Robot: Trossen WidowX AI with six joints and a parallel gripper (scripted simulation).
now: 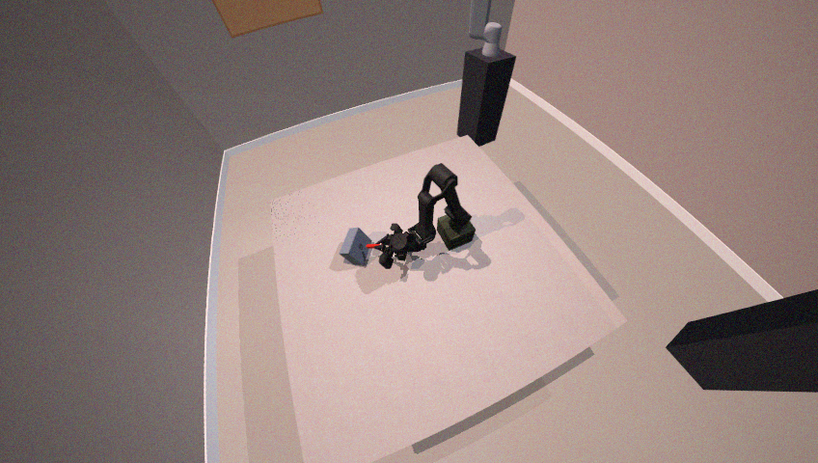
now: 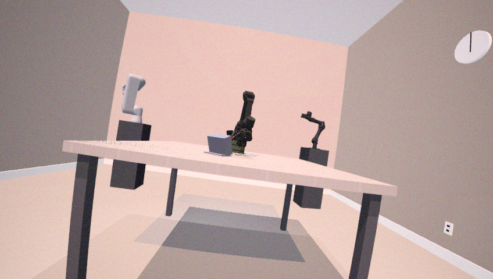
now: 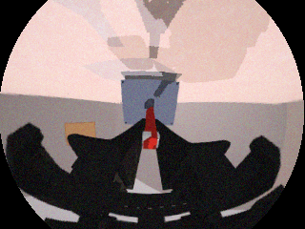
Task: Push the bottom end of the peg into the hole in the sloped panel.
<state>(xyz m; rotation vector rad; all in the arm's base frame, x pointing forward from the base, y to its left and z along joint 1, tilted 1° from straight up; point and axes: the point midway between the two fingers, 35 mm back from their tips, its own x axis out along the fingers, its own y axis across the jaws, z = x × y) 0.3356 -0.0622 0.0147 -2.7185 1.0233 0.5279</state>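
Right now my gripper tip is 7 cm short of the sloped panel, 6 cm to the left of it and 4 cm above it. From my gripper tip the other things lie so: red peg (1 cm to the left, 1 cm behind, 1 cm above).
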